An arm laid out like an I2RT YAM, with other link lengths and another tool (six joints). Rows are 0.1 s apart.
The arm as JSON. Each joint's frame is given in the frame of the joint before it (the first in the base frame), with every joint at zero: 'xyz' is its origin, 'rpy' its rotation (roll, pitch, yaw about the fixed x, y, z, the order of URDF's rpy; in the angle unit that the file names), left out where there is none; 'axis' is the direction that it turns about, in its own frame. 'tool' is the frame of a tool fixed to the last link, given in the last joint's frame.
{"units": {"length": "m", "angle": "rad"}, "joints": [
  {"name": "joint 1", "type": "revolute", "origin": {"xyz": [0.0, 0.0, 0.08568], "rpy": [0.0, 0.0, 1.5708]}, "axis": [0.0, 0.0, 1.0]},
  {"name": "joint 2", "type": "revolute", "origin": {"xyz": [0.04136, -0.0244, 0.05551], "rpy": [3.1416, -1.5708, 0.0]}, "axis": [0.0, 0.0, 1.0]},
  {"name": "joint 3", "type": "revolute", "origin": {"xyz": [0.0, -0.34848, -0.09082], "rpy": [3.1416, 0.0, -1.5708]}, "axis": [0.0, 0.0, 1.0]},
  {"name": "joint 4", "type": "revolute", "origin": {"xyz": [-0.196, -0.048, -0.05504], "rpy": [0.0, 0.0, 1.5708]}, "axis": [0.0, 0.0, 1.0]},
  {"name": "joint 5", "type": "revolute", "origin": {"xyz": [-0.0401, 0.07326, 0.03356], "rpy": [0.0, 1.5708, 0.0]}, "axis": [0.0, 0.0, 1.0]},
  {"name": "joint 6", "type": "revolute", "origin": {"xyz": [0.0, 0.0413, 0.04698], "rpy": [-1.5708, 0.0, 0.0]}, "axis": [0.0, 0.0, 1.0]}
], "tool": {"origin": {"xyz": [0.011, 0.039, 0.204], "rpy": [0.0, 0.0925, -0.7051]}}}
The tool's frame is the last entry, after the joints.
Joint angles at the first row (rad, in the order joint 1, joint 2, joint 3, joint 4, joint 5, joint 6):
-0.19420 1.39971 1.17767 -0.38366 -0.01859 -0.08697
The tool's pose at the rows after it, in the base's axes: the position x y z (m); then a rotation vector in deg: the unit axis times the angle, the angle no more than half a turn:
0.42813 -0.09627 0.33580 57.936 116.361 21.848
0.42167 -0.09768 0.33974 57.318 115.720 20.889
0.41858 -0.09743 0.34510 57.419 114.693 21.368
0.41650 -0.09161 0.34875 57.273 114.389 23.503
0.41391 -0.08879 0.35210 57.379 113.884 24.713
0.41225 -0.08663 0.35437 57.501 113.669 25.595
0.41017 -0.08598 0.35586 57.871 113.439 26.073
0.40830 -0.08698 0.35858 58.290 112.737 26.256
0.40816 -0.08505 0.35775 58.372 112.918 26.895
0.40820 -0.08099 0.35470 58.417 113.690 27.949
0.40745 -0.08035 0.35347 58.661 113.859 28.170
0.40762 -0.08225 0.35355 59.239 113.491 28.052
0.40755 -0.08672 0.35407 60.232 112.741 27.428
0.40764 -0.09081 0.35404 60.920 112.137 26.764
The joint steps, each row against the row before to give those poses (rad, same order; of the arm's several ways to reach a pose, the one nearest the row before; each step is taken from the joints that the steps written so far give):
0.00105 -0.02208 0.00130 -0.02256 0.01518 -0.01300
-0.00014 -0.02362 -0.01302 0.00263 0.01212 -0.01087
0.00077 -0.01578 -0.00518 0.00474 0.00132 0.00941
-0.00076 -0.01217 -0.00352 0.00021 -0.02524 0.01458
0.00019 -0.01216 -0.00362 -0.00001 -0.01086 0.01236
0.00004 -0.00689 0.00145 -0.00480 -0.00866 0.00880
-0.00023 -0.00654 0.00158 -0.00694 -0.00270 0.00853
0.00017 -0.00804 -0.00151 0.00085 0.00430 0.00938
0.00001 -0.00025 -0.00155 -0.00110 -0.00835 0.00473
-0.00014 0.00289 -0.00030 -0.00711 -0.01726 0.00432
0.00003 -0.00073 -0.00095 -0.00393 -0.00247 0.00341
0.00012 0.00065 -0.00005 0.00135 0.00655 0.00732
0.00058 0.00026 0.00051 0.00173 0.01735 0.01030
-0.00056 0.00078 -0.00213 0.00492 0.01452 0.00536

